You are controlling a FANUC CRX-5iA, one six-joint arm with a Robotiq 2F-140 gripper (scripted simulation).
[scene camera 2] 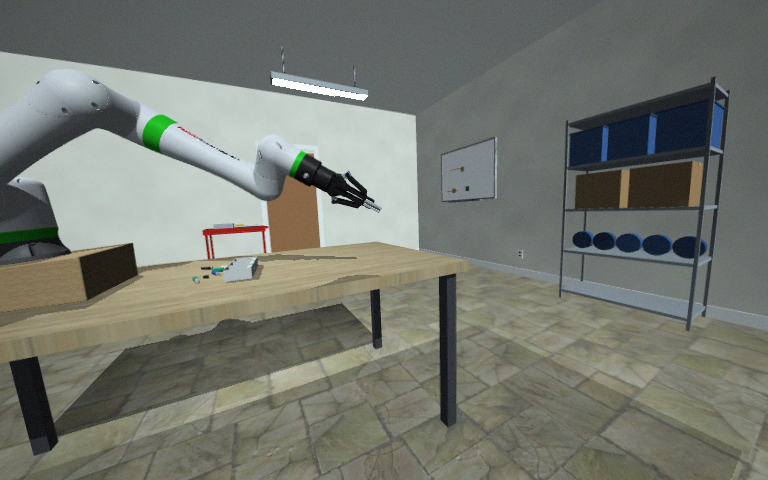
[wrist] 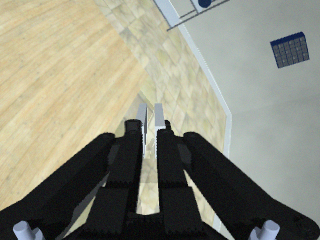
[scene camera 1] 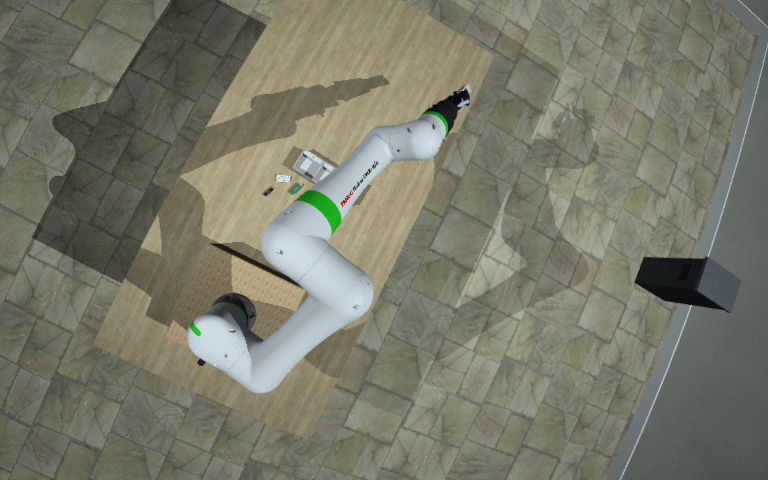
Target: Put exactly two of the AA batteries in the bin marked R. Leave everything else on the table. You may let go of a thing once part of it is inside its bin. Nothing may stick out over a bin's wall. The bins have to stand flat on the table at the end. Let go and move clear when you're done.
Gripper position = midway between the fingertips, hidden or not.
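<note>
What I can see is my gripper (scene camera 2: 380, 209), and the wrist view gives me the gripper (wrist: 150, 115) as well.
</note>
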